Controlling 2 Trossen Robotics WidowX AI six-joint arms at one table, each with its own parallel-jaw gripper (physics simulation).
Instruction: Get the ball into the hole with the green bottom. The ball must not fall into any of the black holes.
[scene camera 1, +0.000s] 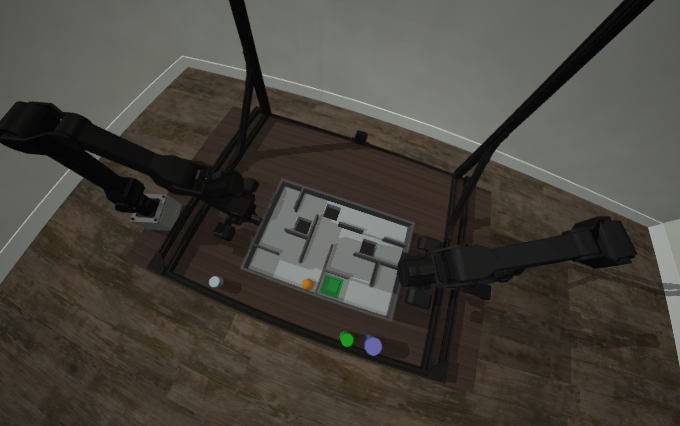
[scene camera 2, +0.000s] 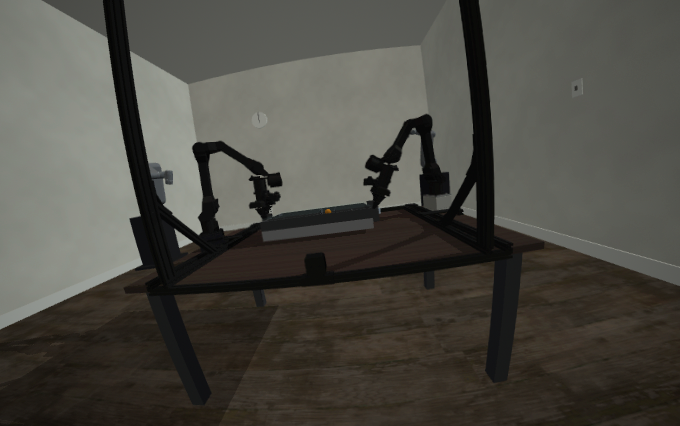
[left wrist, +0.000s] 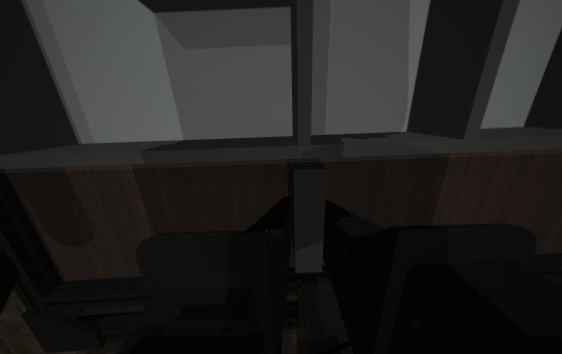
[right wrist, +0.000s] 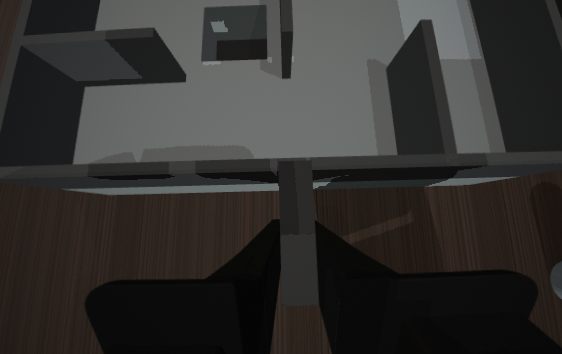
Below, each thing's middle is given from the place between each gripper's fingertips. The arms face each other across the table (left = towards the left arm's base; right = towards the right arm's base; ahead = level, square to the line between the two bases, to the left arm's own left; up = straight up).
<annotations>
My left hand is 25 cm to the left of the grey maze board (scene camera 1: 347, 253), 4 cm past it and 2 cm above it.
My right hand is 25 cm to the right of the grey maze board, 4 cm short of it and 1 cm above it.
</annotations>
